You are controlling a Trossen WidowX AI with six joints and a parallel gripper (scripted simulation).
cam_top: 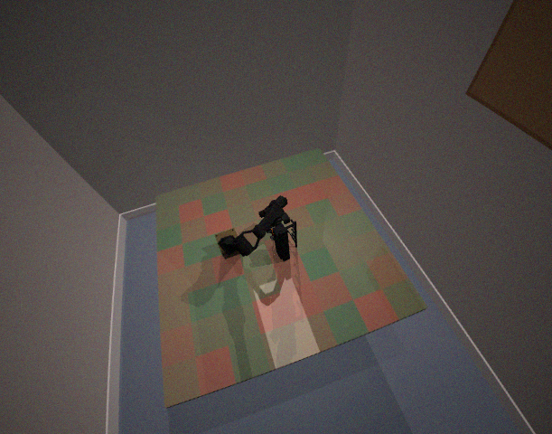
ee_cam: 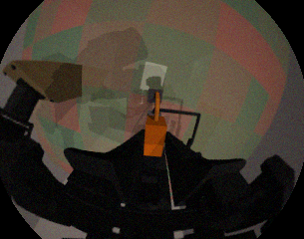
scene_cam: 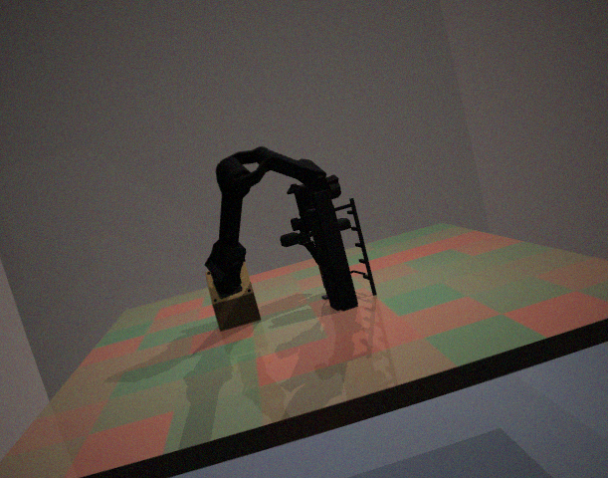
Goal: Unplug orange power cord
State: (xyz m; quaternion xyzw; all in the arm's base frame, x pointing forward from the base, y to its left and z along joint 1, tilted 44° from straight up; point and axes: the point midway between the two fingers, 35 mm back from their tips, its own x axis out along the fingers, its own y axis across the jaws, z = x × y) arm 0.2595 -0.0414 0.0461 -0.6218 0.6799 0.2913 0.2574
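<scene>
Now: gripper tip 30 mm to the left of the orange plug.
</scene>
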